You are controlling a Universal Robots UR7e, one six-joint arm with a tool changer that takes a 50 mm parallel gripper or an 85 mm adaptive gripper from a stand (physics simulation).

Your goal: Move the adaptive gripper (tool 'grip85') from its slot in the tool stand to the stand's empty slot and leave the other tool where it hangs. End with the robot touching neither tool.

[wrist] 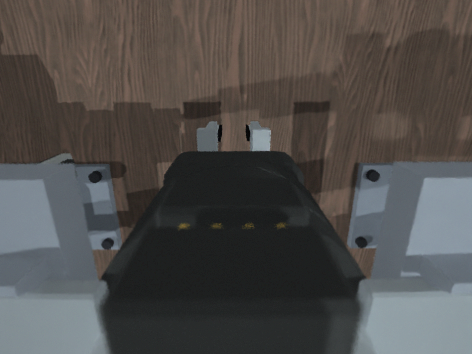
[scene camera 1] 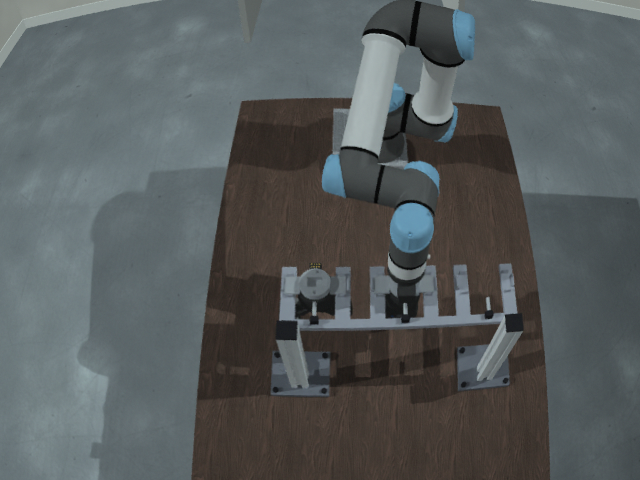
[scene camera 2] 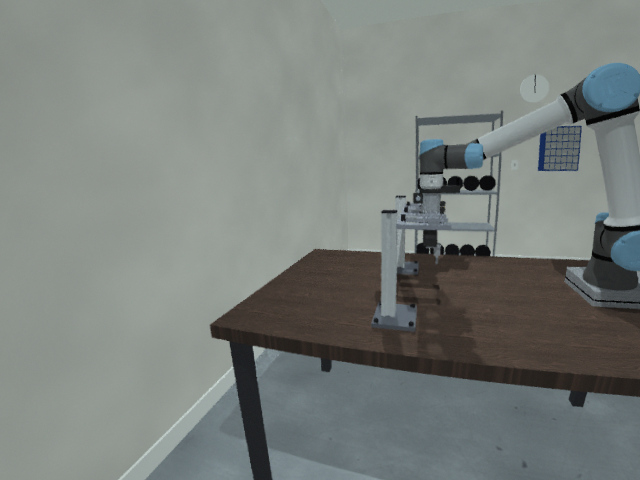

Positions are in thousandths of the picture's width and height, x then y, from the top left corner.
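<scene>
There's a tool stand (wrist: 861, 595) that I can see from the wrist, and I'm also seeing an adaptive gripper (scene camera 1: 493, 595).
</scene>
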